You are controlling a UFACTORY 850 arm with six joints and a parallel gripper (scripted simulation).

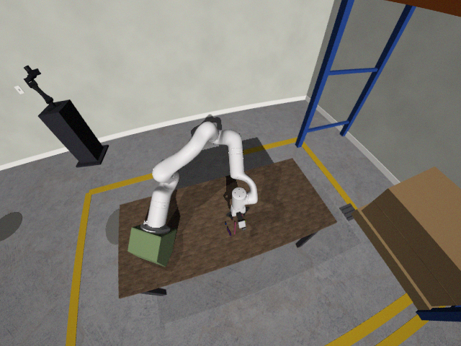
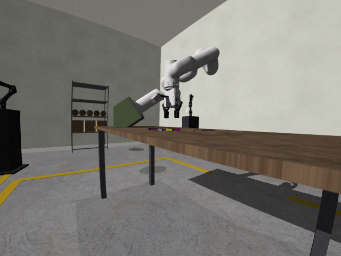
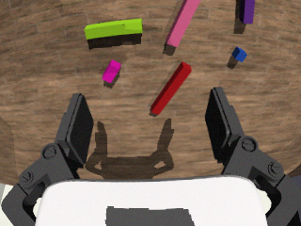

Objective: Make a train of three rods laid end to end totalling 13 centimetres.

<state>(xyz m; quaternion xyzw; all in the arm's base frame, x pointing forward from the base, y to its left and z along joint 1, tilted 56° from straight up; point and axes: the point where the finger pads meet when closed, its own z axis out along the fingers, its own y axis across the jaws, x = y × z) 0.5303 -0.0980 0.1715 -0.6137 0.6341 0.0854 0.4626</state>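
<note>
The blue rod lies 90 mm behind my hand, 20 mm to the right of it and 70 mm below it. The rest, counted from my hand: lime rod (30 mm ahead, 20 mm to the right, 70 mm below); then magenta rod (30 mm ahead, 20 mm to the left, 70 mm below); then red rod (30 mm behind, 40 mm to the left, 70 mm below).
</note>
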